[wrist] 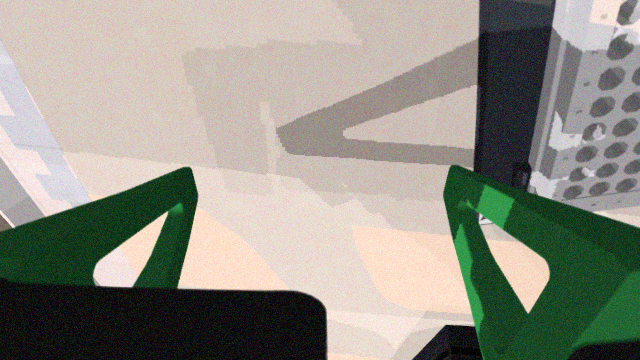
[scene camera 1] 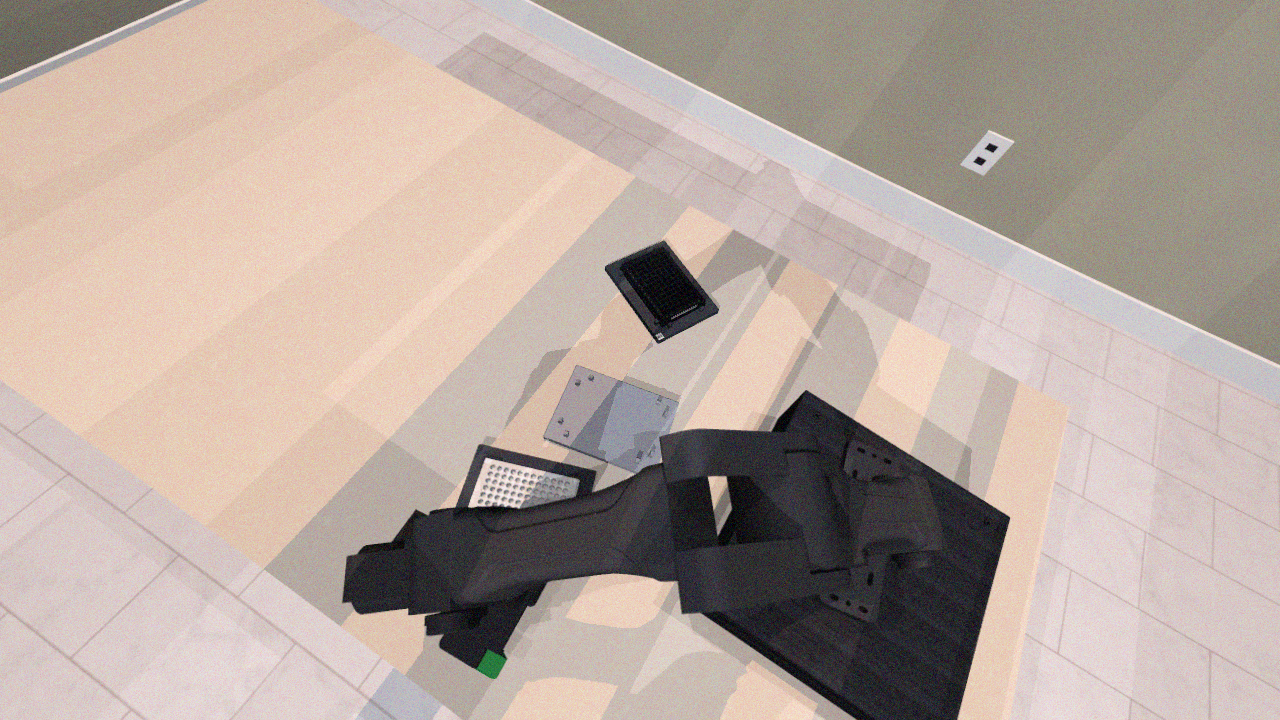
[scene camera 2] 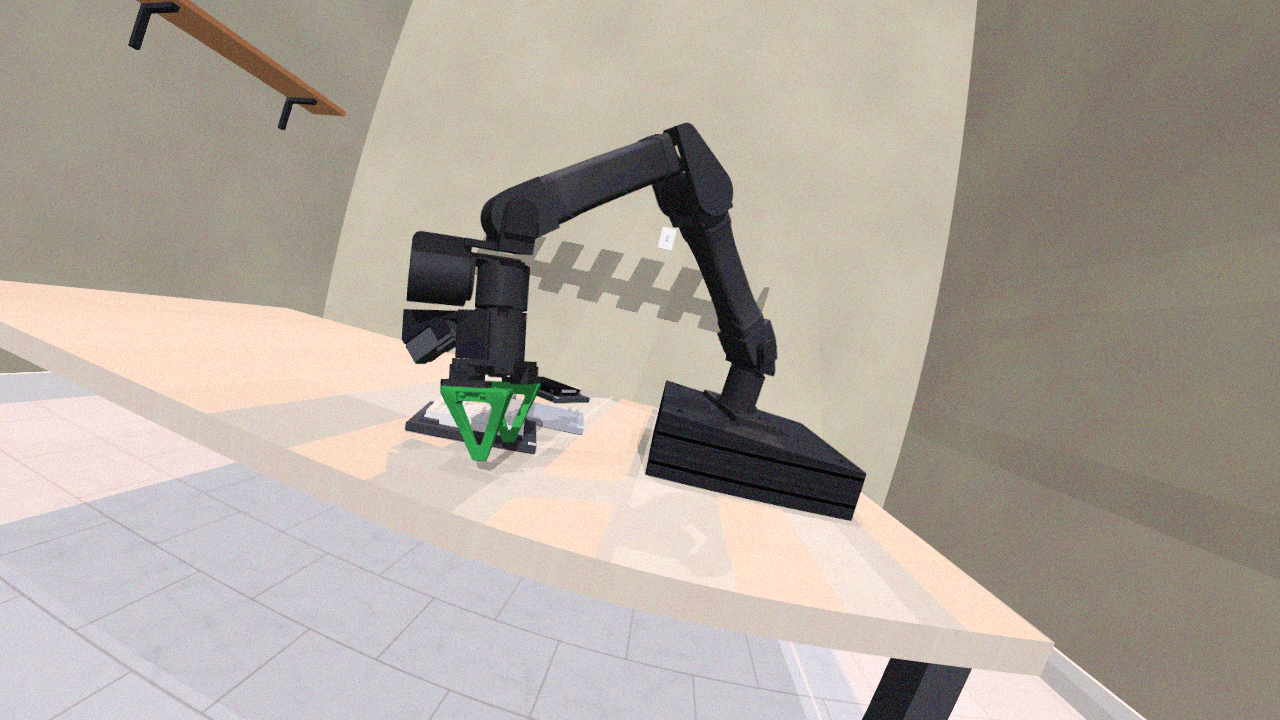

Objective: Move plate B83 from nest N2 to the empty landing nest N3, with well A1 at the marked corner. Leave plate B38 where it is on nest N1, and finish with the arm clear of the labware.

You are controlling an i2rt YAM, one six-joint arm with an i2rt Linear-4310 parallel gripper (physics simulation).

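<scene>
My gripper is open and empty, low above the table beside the white plate's nest; in scene camera 1 the arm hides most of it. The white well plate sits in a dark nest, partly under the arm in scene camera 1. In the wrist view this nest is just beyond the right finger, which nearly hides its corner label. The grey nest is empty. A black plate sits in another dark nest. Plate names are not readable.
The arm's black base block stands on the table, on the far side of the grey nest from the open table. The table's front edge runs near the gripper. A wall shelf hangs at upper left.
</scene>
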